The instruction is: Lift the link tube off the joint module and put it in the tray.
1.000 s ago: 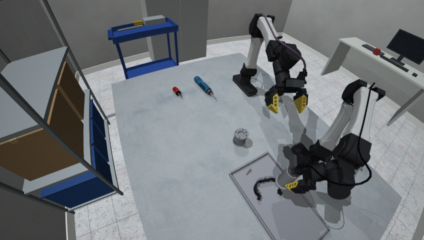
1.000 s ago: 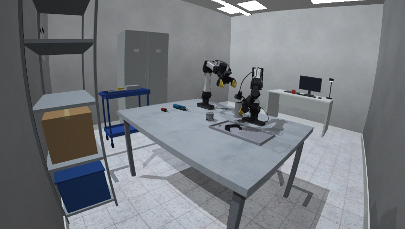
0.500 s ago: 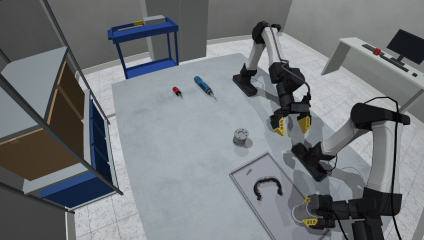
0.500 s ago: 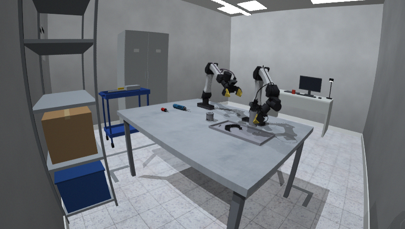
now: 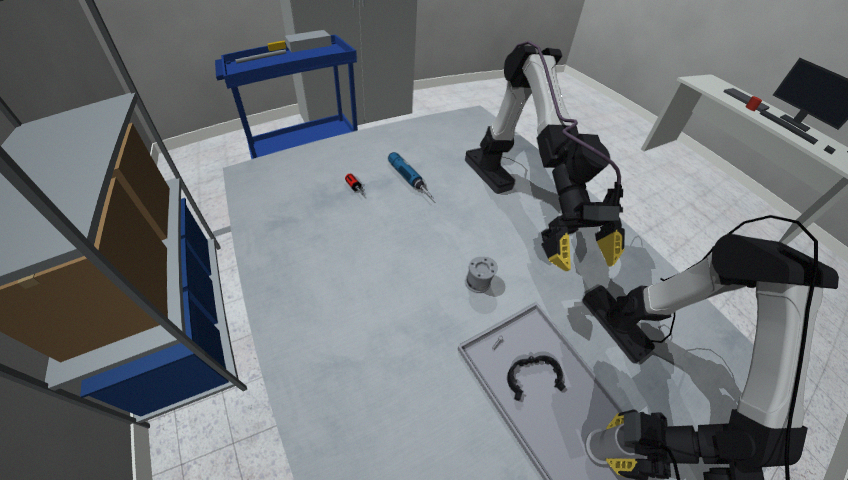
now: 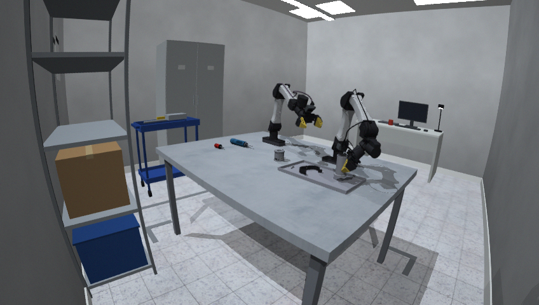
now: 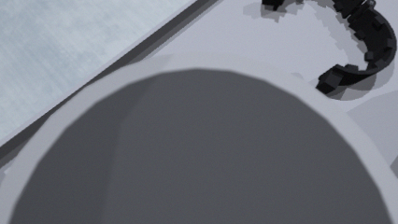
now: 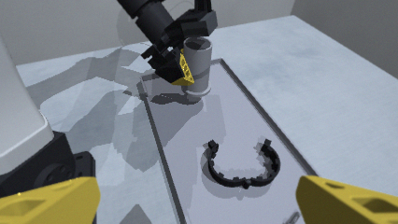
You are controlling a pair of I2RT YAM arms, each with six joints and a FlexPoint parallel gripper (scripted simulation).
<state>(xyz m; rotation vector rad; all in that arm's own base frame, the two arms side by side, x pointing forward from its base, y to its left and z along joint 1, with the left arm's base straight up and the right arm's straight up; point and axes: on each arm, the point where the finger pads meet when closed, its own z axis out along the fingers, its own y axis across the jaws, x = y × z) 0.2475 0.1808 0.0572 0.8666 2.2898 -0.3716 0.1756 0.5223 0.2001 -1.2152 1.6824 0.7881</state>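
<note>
Now: left hand 11 cm to the left of the tray, 6 cm above it and 2 cm short of it. The rest, counted from my left hand: grey link tube 1 cm above; small metal part 28 cm to the right, 6 cm below, 6 cm ahead; grey joint module 44 cm to the right, 4 cm below, 1 cm ahead.
</note>
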